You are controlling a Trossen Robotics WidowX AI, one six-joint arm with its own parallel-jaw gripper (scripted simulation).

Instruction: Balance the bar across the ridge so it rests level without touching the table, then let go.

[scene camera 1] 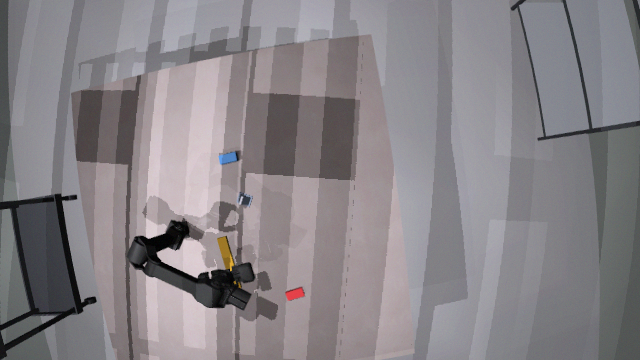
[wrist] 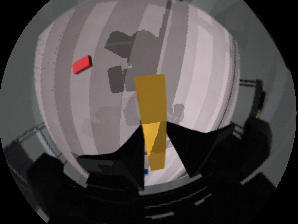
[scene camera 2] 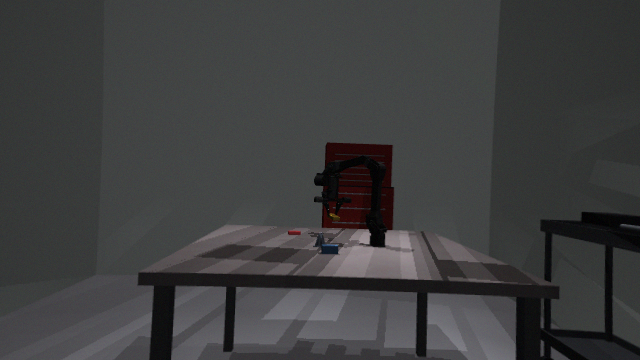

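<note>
My gripper (wrist: 153, 126): carrying a yellow bar (wrist: 151, 90).
</note>
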